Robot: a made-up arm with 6 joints.
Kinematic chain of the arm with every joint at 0, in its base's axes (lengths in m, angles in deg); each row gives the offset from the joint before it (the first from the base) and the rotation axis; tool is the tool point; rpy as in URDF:
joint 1: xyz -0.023 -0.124 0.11 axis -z
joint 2: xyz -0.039 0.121 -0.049 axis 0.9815 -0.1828 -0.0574
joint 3: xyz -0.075 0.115 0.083 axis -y
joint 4: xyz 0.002 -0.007 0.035 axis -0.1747 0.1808 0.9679
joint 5: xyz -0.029 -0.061 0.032 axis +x
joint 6: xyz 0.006 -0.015 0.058 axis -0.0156 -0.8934 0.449
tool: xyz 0 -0.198 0.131 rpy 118.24 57.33 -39.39
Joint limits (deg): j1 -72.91..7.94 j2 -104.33..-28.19 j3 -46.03..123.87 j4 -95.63..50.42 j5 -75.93..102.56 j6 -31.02..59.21
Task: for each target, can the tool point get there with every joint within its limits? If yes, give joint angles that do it. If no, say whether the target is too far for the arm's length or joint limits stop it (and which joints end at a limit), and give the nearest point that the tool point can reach.
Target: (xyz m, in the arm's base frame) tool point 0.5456 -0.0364 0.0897
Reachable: no: joint limits stop it (at a limit: joint 1, joint 3, joint 4, joint 6) | nearest point 0.2549 0.0462 0.1014 | short by 0.302 m
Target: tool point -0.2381 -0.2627 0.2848
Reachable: yes | joints -40.12 -65.45 95.97 -6.17 14.16 48.52
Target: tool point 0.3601 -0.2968 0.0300
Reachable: no: joint limits stop it (at a limit: joint 1, joint 2, joint 3) | nearest point 0.1086 -0.2628 0.0041 | short by 0.255 m
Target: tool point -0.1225 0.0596 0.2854
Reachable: yes | joints -14.12 -98.16 21.97 0.88 62.01 1.97
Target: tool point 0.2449 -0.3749 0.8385
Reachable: no: too far | nearest point -0.1073 -0.2411 0.3961 | short by 0.581 m
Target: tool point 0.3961 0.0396 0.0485
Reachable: no: joint limits stop it (at a limit: joint 1, joint 3, joint 4) | nearest point 0.2590 0.0701 0.0556 | short by 0.141 m
